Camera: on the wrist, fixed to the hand. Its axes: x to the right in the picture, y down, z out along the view.
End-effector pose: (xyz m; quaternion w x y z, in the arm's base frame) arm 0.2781 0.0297 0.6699 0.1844 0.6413 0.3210 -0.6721
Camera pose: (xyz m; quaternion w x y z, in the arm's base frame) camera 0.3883 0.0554 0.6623 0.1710 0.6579 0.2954 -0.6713
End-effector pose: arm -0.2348 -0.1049 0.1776 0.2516 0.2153 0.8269 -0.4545
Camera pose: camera -0.2238 0.0075 0.1877 0.2418 0.2382 0.8135 -0.4722
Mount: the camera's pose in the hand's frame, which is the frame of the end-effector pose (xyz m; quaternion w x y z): -0.0004 0.0555 -0.0989 0.9994 0.0286 0.0113 0.0129
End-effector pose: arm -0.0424 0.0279 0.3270 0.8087 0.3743 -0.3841 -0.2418
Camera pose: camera 0.0424 0.1031 0.3287 0.8050 0.3950 -0.3865 -0.2160
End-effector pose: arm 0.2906 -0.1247 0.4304 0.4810 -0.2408 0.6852 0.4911
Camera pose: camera 0.2044 -0.1919 0.4607 0.4735 -0.2236 0.7074 0.4747
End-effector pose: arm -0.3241 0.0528 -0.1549 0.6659 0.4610 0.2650 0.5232
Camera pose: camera -0.4320 0.0872 -0.1485 0.6426 0.4773 0.2814 0.5292
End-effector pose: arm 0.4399 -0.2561 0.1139 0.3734 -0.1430 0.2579 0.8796
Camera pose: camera 0.4055 -0.3444 0.0516 0.3630 -0.1388 0.2890 0.8749
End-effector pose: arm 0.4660 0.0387 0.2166 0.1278 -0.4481 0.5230 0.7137
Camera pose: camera 0.4801 -0.0697 0.2469 0.1254 -0.4455 0.5503 0.6949
